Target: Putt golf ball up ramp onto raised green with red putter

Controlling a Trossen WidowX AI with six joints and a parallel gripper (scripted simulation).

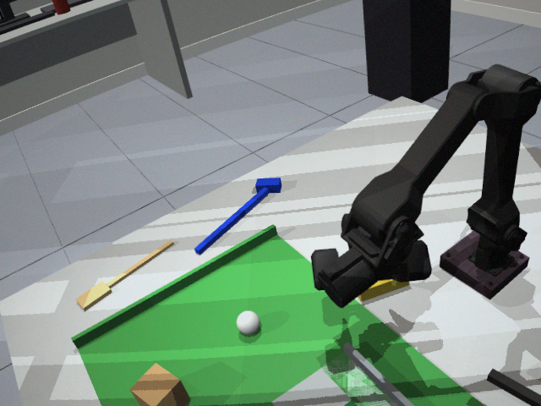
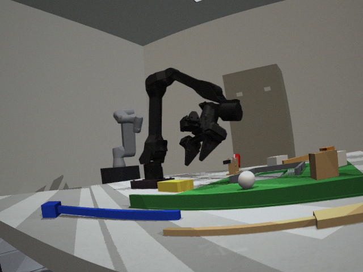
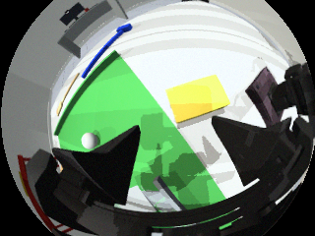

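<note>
The yellow block lies 6 cm behind my gripper tip, 2 cm to the right of it and 6 cm below it. From my gripper tip the other things lie so: green mat (24 cm ahead, 7 cm to the left, 8 cm below); then white golf ball (19 cm ahead, 9 cm to the right, 5 cm below); then grey frame (20 cm ahead, 19 cm to the left, 7 cm below).
</note>
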